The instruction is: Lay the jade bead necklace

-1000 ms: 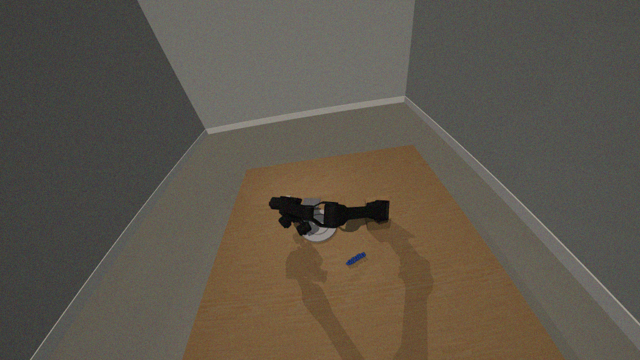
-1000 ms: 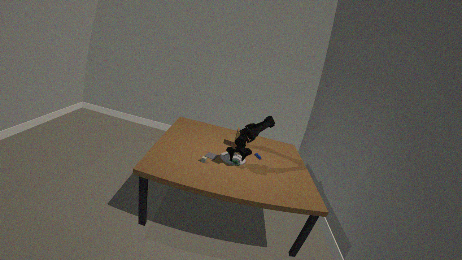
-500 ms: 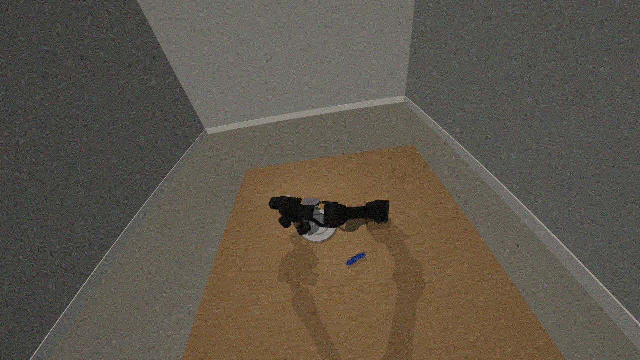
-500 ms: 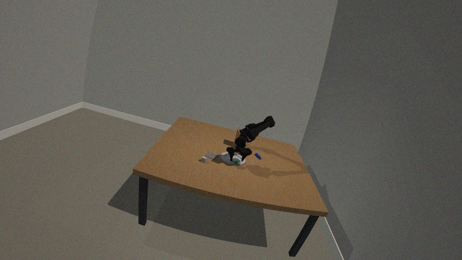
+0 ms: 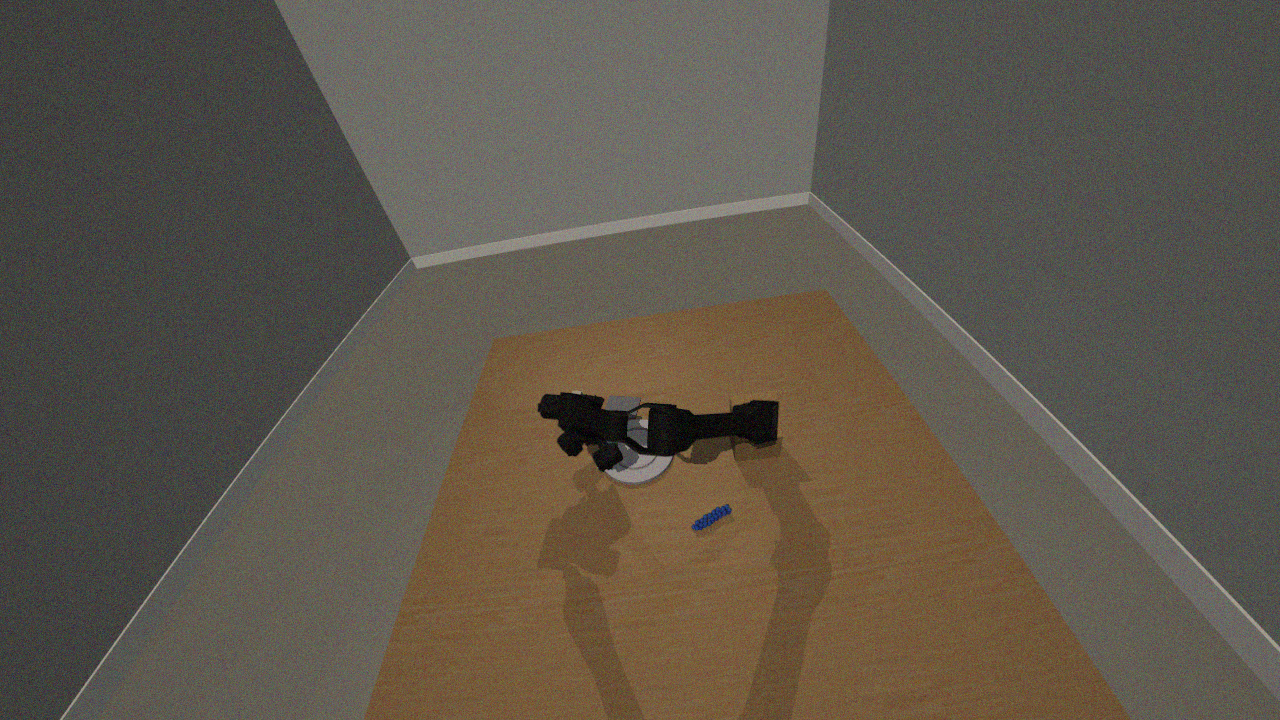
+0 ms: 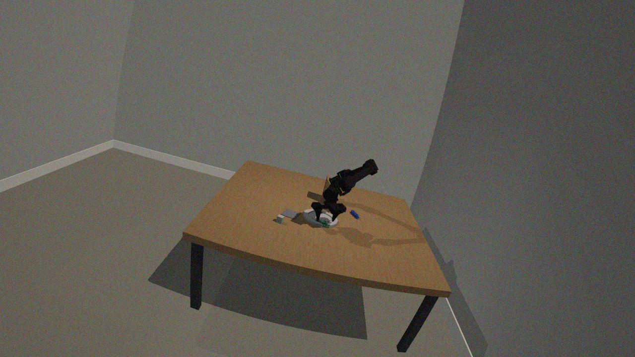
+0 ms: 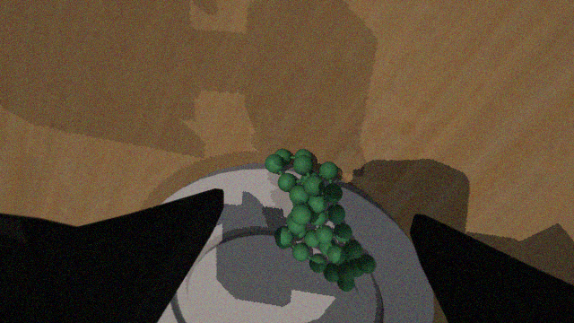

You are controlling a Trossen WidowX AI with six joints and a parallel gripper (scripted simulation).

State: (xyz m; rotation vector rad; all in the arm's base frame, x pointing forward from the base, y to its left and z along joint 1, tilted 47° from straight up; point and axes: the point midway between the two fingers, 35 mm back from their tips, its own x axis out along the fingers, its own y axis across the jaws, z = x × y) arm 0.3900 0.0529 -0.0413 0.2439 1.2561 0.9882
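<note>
Right now my gripper tip is 9 cm past the round bead board, 3 cm to the left of it and 2 cm above it. Also, from my gripper tip: pale block 10 cm ahead, 23 cm to the right, 1 cm below; then flat grey plate 4 cm behind, 19 cm to the right, 3 cm below.
</note>
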